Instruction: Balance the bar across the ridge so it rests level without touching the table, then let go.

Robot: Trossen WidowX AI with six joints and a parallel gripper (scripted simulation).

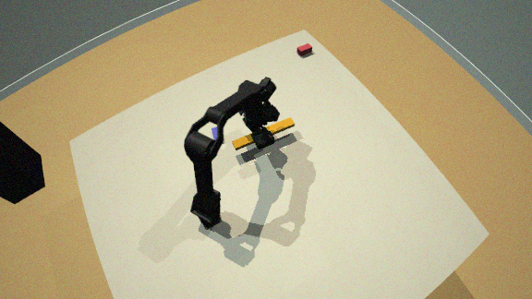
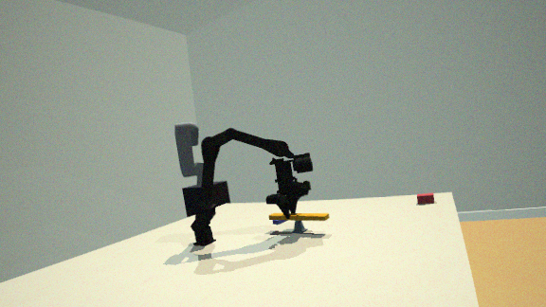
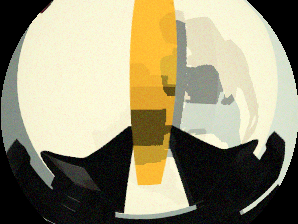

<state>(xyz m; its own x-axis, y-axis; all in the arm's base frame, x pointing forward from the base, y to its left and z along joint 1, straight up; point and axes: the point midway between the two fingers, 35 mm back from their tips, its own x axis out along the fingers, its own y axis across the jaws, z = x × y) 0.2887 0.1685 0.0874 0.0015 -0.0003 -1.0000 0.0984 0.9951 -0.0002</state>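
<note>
My gripper tip is 3 cm short of the orange bar. The rest, counted from my gripper tip: blue block 11 cm behind, 11 cm to the left, 4 cm below; red block 45 cm ahead, 33 cm to the left, 4 cm below.
</note>
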